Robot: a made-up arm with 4 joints. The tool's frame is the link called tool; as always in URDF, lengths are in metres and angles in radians. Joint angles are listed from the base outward. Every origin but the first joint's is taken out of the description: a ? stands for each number. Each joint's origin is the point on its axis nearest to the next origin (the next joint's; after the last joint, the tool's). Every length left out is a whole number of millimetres.
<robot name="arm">
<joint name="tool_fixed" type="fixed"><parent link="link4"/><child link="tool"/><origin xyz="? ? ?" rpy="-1.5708 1.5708 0"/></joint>
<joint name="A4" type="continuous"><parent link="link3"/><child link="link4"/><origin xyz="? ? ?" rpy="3.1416 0 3.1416"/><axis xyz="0 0 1"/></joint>
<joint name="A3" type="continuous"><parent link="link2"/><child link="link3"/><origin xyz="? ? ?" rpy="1.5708 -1.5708 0"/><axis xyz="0 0 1"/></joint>
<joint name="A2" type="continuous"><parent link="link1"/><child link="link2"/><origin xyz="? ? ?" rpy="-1.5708 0 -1.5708"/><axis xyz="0 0 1"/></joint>
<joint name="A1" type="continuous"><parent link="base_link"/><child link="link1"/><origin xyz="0.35 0 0.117" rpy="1.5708 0 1.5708"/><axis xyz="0 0 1"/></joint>
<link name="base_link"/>
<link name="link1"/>
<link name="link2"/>
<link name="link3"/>
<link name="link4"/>
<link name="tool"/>
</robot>
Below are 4 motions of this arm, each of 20 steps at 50 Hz.
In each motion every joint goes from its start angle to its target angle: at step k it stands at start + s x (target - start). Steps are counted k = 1, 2, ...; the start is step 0. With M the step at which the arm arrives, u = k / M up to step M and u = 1 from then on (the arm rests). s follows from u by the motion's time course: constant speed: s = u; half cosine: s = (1 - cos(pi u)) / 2; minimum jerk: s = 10 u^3 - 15 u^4 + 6 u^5.
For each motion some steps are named. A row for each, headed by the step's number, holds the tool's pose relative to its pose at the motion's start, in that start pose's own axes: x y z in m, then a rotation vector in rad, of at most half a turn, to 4 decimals.
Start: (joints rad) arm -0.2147 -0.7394 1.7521 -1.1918
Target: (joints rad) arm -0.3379 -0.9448 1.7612 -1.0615
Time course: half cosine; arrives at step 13
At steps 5, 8, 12, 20:
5: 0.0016 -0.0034 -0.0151 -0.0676 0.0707 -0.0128
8: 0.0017 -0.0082 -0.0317 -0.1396 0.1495 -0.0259
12: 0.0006 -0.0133 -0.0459 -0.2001 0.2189 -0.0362
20: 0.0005 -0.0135 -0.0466 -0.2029 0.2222 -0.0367

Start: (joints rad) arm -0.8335 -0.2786 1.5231 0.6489
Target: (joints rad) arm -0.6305 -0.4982 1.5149 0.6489
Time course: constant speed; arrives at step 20
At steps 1, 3, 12, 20:
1: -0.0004 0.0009 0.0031 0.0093 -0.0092 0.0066
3: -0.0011 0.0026 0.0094 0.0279 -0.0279 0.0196
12: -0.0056 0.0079 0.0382 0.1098 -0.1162 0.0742
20: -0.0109 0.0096 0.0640 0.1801 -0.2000 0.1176

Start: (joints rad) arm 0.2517 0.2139 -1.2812 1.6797
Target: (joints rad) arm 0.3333 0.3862 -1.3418 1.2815
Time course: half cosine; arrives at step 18
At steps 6, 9, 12, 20:
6: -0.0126 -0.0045 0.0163 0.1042 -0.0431 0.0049
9: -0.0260 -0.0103 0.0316 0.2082 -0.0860 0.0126
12: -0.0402 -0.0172 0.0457 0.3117 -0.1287 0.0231
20: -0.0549 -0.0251 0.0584 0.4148 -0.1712 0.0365

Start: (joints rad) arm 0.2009 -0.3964 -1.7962 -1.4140
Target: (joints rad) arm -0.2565 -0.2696 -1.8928 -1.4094
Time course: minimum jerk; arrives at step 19
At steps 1, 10, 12, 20:
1: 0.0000 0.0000 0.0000 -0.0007 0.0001 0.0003
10: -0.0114 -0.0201 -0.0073 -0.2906 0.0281 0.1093
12: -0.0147 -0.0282 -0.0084 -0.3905 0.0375 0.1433
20: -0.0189 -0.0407 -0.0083 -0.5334 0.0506 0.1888

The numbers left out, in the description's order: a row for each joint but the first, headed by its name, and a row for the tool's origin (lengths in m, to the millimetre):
tool: -0.098 0.03 0
A4: 0.102 -0.097 0
A3: 0.127 -0.135 0
A2: -0.01 0.087 0

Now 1 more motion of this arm.
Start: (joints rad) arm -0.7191 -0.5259 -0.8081 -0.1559
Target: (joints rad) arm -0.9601 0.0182 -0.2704 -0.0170
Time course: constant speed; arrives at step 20
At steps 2, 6, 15, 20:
2: -0.0176 0.0077 -0.0001 0.0187 0.0371 0.0415
6: -0.0528 0.0196 0.0008 0.0540 0.1180 0.1169
15: -0.1271 0.0314 0.0095 0.1222 0.3287 0.2463
20: -0.1629 0.0312 0.0180 0.1528 0.4594 0.2916

